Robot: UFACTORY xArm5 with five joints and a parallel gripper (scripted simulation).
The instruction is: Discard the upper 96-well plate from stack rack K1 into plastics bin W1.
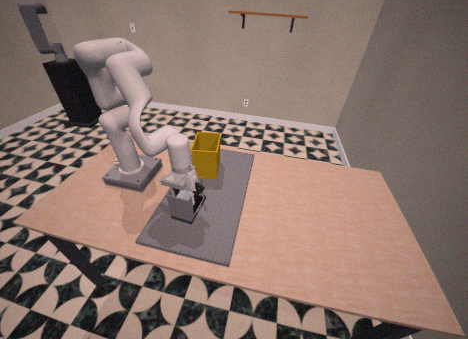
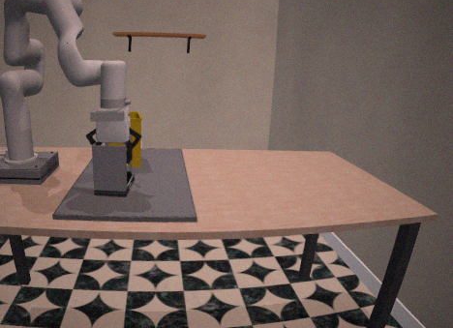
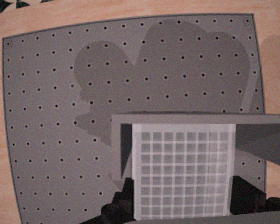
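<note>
My hand is 20 mm short of the yellow plastics bin and 290 mm to the right of it. From my hand the other things lie so: white 96-well plate: 10 mm below.
</note>
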